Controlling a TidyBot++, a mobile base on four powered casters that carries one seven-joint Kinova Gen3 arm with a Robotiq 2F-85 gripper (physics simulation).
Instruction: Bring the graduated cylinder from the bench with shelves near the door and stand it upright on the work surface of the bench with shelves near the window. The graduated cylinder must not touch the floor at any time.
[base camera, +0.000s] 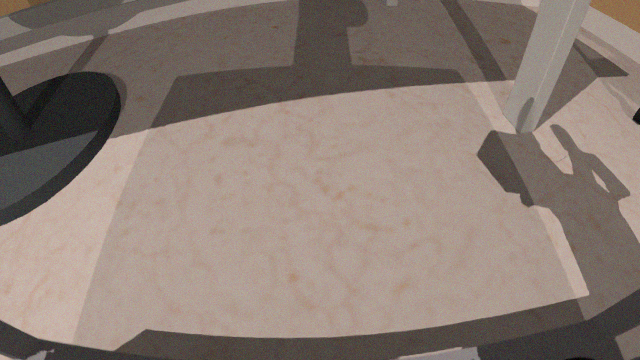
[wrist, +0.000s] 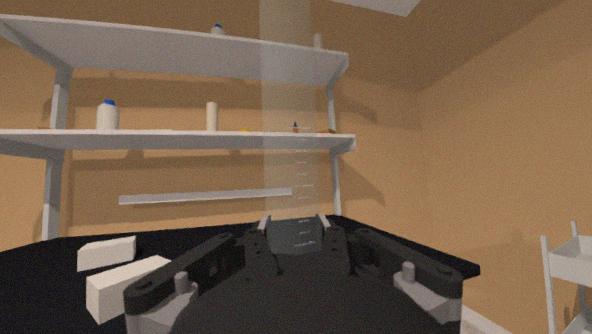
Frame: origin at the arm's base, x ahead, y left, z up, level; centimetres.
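Seen in the pictures: gripper, between the fingertips: (wrist: 293, 224).
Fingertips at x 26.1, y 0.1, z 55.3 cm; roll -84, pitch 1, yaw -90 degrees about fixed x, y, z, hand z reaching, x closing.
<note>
A point is followed by its place in that frame.
The graduated cylinder (wrist: 290, 170) {y 0.2, x 20.7, z 60.1 cm} is a clear, see-through tube with white marks. It rises upright between the fingertips in the wrist view, and its base is hidden behind the gripper. My gripper (wrist: 293, 224) {y 0.1, x 26.1, z 55.3 cm} is shut on it. A bench with shelves stands beyond, with a black work surface (wrist: 200, 231) {y 46.6, x 97.5, z 36.6 cm} and two white shelves above it. The height of the cylinder's base over that surface cannot be told. Whether this bench is the one near the window or near the door does not show. The base camera view shows neither gripper nor cylinder.
Two white boxes (wrist: 107, 252) {y 56.5, x 61.9, z 40.4 cm} (wrist: 127, 287) lie on the work surface at the left. Bottles (wrist: 107, 117) {y 80.0, x 81.4, z 91.0 cm} stand on the shelves. A white cart (wrist: 547, 280) {y -77.4, x 57.9, z 25.1 cm} is at the right. In the base camera view, a pale leg (base camera: 545, 65) {y -38.0, x 52.3, z -25.5 cm} and a dark round base (base camera: 65, 110) {y 50.5, x 60.6, z -36.6 cm} stand on the floor.
</note>
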